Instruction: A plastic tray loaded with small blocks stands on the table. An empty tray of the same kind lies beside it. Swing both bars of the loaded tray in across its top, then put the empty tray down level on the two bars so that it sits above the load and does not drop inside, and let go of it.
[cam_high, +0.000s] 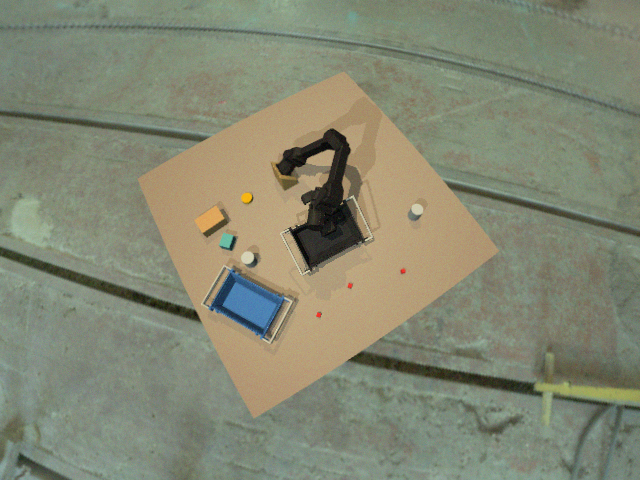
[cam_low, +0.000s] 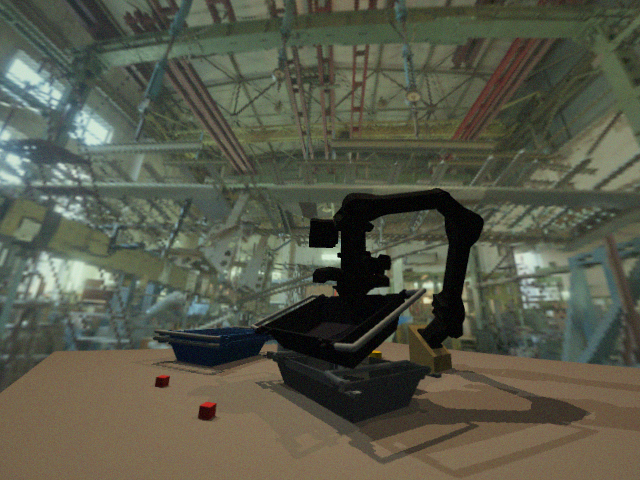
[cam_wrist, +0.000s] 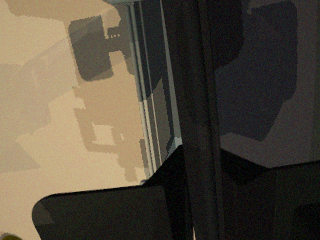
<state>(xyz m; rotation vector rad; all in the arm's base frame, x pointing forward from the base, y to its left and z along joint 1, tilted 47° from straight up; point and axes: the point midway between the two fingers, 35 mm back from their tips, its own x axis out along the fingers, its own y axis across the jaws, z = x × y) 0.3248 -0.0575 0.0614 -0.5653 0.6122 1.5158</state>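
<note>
Right now the black tray is 70 mm ahead of my gripper tip. Also, from my gripper tip: teal cube (160 mm behind, 380 mm to the right, 110 mm below); orange box (290 mm behind, 410 mm to the right, 110 mm below); yellow disc (320 mm behind, 210 mm to the right, 130 mm below).
</note>
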